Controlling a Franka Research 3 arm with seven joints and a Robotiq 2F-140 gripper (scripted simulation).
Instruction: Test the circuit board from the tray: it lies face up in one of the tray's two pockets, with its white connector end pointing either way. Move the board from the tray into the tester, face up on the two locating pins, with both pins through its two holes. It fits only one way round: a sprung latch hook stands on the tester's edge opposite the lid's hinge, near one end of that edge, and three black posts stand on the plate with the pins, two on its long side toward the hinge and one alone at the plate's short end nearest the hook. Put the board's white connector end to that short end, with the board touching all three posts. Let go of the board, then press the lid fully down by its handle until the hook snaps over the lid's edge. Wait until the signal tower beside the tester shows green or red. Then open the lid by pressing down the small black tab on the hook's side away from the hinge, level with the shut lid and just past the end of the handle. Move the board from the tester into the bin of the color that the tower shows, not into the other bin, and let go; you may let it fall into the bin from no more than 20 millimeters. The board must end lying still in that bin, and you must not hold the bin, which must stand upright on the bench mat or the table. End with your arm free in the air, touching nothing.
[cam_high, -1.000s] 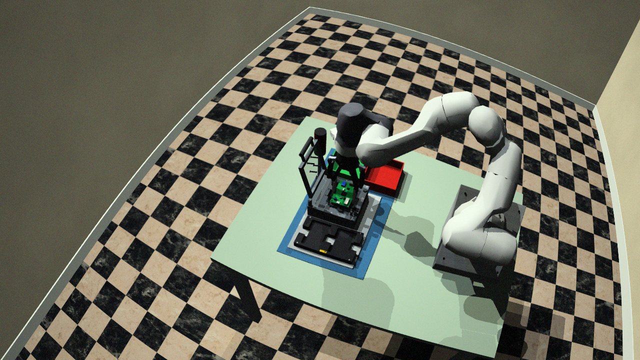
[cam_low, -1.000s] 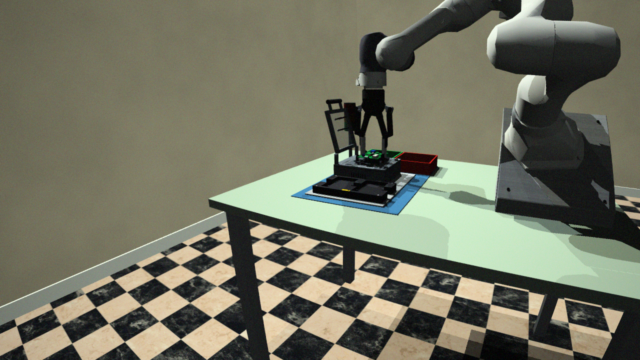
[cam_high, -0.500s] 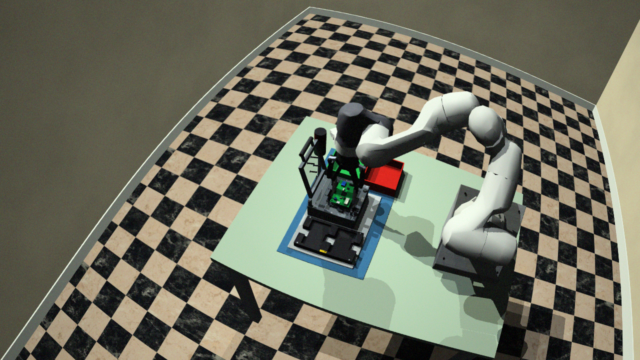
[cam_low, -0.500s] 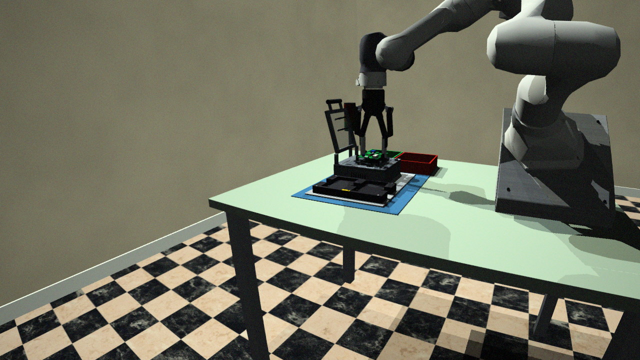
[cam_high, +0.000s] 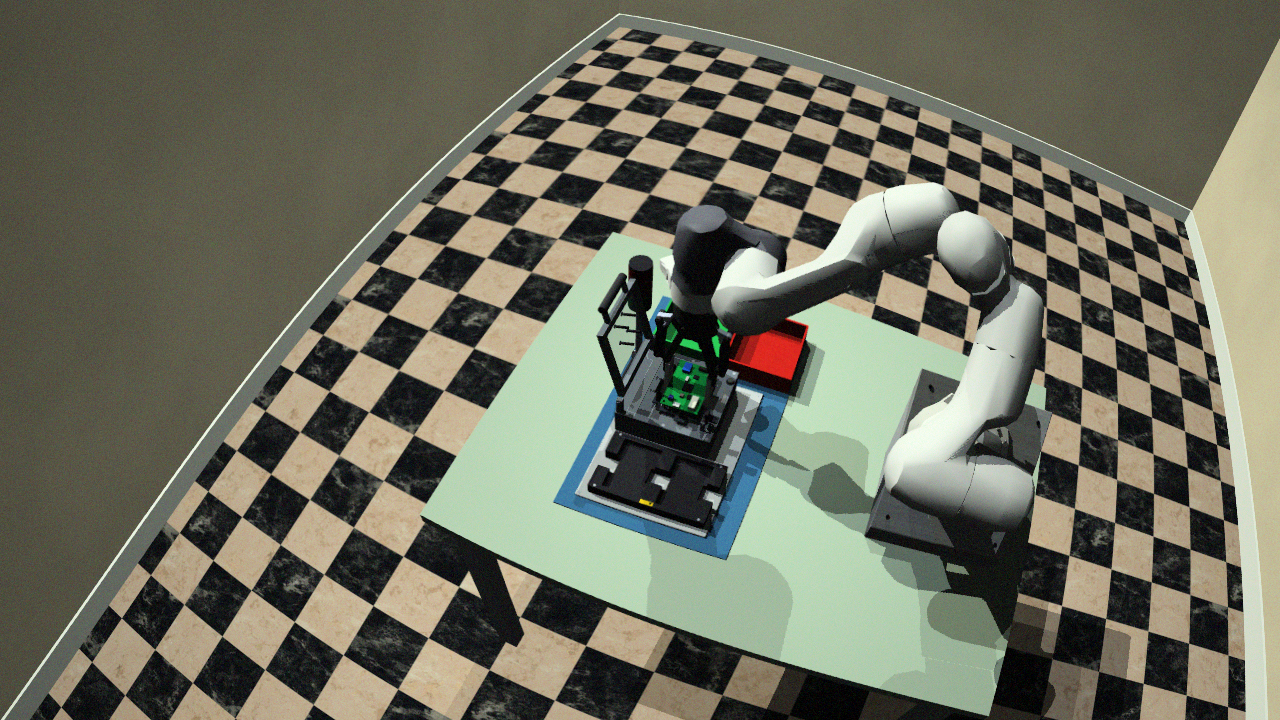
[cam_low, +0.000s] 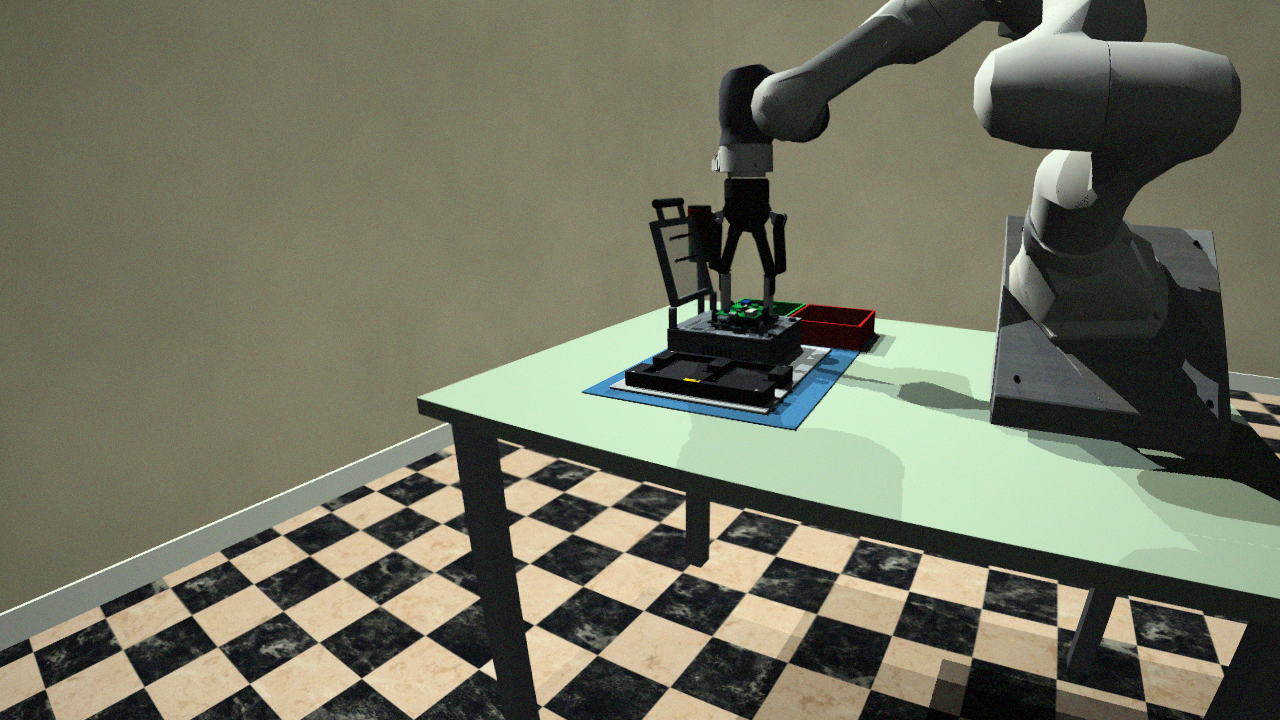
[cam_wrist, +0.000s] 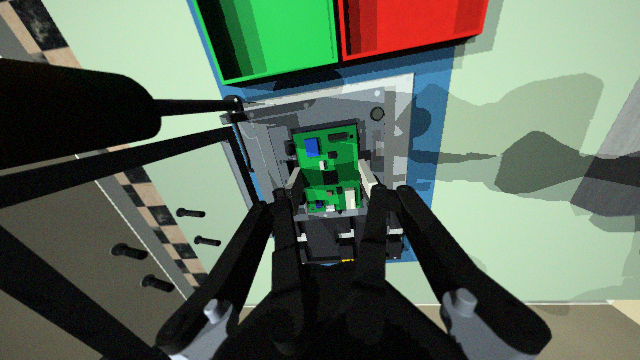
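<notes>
My hand is 20 mm above the green circuit board. Also, from my hand: tester plate (40 mm below, 10 mm to the left, 10 mm ahead); then tester lid (130 mm ahead, 80 mm above); then green bin (200 mm to the right, 90 mm below, 50 mm ahead).
</notes>
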